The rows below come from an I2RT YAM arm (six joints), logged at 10 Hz.
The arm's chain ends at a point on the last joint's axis. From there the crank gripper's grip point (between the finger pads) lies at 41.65 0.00 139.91 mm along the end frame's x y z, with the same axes.
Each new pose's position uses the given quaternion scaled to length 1; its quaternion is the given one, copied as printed.
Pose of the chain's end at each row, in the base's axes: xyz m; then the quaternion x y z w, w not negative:
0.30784 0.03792 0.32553 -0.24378 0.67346 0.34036 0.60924
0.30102 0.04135 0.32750 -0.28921 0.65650 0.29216 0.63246
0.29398 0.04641 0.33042 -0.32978 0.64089 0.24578 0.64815
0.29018 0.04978 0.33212 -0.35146 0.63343 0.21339 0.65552
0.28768 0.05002 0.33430 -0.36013 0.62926 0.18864 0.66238
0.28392 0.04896 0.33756 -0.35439 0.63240 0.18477 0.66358
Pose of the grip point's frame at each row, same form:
0.39365 0.14722 0.28081 -0.24378 0.67346 0.34036 0.60924
0.39220 0.14578 0.28178 -0.28921 0.65650 0.29216 0.63246
0.38994 0.14596 0.28361 -0.32978 0.64089 0.24578 0.64815
0.38982 0.14518 0.28436 -0.35146 0.63343 0.21339 0.65552
0.39100 0.14152 0.28674 -0.36013 0.62926 0.18864 0.66238
0.38852 0.13901 0.29001 -0.35439 0.63240 0.18477 0.66358

